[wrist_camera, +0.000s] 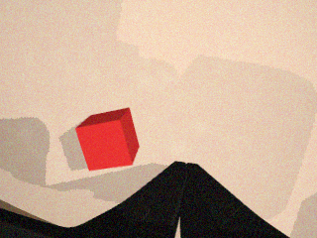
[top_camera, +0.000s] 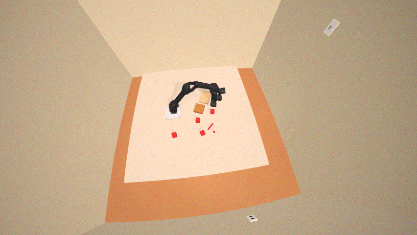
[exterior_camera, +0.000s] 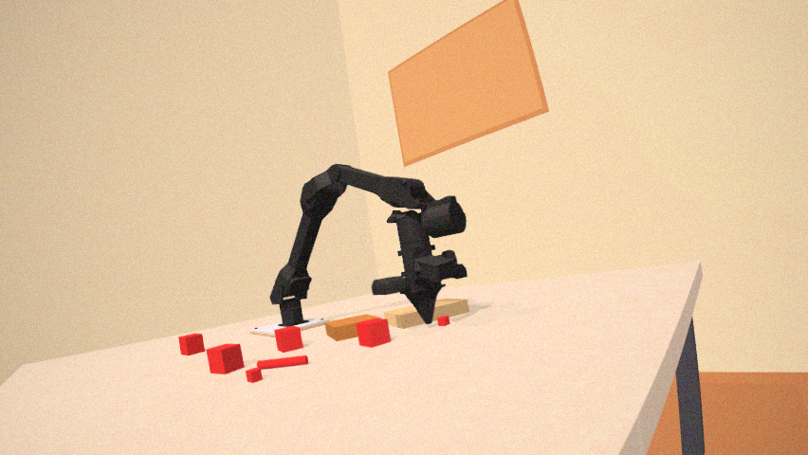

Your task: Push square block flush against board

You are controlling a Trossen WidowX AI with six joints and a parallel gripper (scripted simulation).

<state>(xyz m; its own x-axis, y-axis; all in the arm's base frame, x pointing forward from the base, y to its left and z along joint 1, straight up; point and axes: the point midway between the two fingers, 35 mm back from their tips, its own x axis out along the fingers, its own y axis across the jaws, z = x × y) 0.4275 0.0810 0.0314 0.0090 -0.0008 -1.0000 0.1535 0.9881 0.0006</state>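
My gripper tip is now 8 cm to the right of the pale wooden board, 8 cm past it and 1 cm below it. The rest, counted from my gripper tip: red rod 27 cm to the right, 5 cm behind; then brown-orange square block 16 cm behind, 7 cm to the right, 1 cm above.
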